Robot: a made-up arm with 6 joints.
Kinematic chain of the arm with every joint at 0, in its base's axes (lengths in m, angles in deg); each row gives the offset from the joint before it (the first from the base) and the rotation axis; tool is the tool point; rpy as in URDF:
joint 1: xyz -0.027 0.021 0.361 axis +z
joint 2: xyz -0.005 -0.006 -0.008 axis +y
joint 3: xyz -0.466 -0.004 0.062 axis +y
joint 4: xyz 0.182 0.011 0.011 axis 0.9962 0 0.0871
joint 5: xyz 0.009 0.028 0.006 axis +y
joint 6: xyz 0.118 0.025 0.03 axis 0.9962 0 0.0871
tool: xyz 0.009 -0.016 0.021 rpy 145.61 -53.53 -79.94
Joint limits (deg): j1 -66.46..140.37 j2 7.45..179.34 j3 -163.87..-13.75 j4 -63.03..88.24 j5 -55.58..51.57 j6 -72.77..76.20
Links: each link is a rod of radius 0.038 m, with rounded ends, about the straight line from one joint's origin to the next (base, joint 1, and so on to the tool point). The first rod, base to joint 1, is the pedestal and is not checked.
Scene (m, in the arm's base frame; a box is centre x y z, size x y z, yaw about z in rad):
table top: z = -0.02
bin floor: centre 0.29 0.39 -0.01 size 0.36 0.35 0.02 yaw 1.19
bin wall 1: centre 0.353 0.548 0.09 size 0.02 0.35 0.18 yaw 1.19
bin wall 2: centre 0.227 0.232 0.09 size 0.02 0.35 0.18 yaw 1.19
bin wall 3: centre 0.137 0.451 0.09 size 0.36 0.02 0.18 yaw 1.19
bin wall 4: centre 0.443 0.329 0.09 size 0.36 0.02 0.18 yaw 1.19
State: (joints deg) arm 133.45 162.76 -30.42 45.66 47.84 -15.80
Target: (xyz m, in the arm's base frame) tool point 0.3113 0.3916 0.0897
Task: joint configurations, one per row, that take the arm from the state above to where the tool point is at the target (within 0.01 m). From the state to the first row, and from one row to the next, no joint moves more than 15 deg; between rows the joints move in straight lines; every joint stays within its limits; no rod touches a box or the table.
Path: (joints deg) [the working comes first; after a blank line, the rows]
Joints at the target: 45.12 164.38 -70.52 55.03 18.34 -18.03
Straight joint move there: touches bin wall 3.

1: 119.56 153.45 -36.86 51.19 45.64 -25.30
2: 105.67 144.13 -43.29 56.71 43.43 -34.79
3: 91.78 134.82 -49.73 62.24 41.23 -44.28
4: 77.89 125.50 -56.16 67.76 39.02 -53.78
5: 64.01 116.19 -62.60 73.29 36.82 -63.28
6: 50.12 106.87 -69.03 78.81 34.61 -72.77
7: 48.87 121.25 -69.40 72.87 30.54 -59.08
8: 47.62 135.63 -69.78 66.92 26.48 -45.40
9: 46.37 150.00 -70.15 60.97 22.41 -31.71
10: 45.12 164.38 -70.52 55.03 18.34 -18.03

